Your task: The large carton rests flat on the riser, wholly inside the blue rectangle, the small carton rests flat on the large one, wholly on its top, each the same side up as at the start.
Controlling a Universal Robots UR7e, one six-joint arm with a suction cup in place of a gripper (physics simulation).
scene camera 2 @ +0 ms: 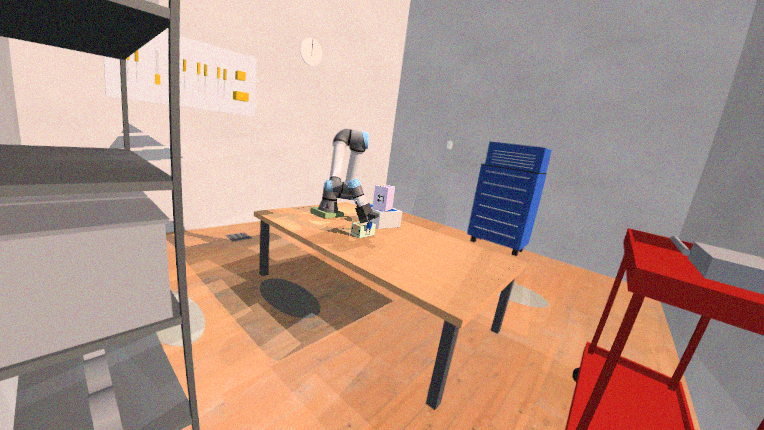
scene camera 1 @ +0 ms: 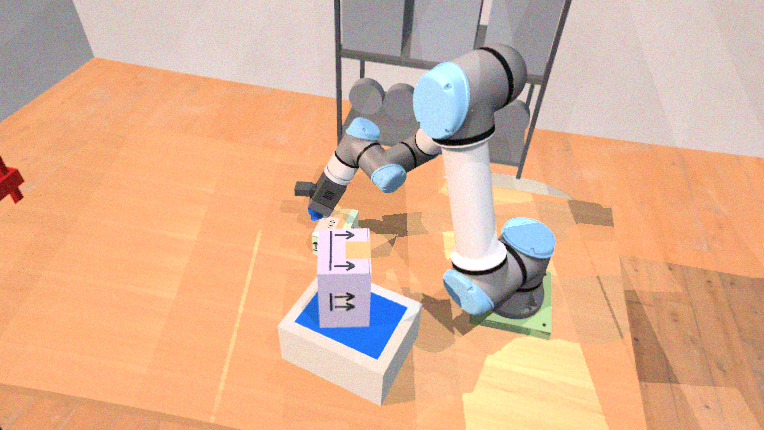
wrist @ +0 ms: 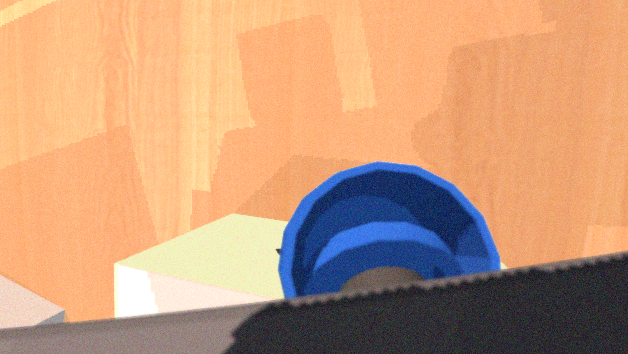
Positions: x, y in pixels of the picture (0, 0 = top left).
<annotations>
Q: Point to a small carton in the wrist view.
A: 233, 260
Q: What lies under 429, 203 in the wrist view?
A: The suction cup.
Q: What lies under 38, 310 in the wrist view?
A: A white riser.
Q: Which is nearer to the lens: the large carton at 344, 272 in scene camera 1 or the small carton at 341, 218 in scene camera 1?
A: The large carton.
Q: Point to a white riser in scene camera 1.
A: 363, 360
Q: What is the suction cup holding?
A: A small carton.
</annotations>
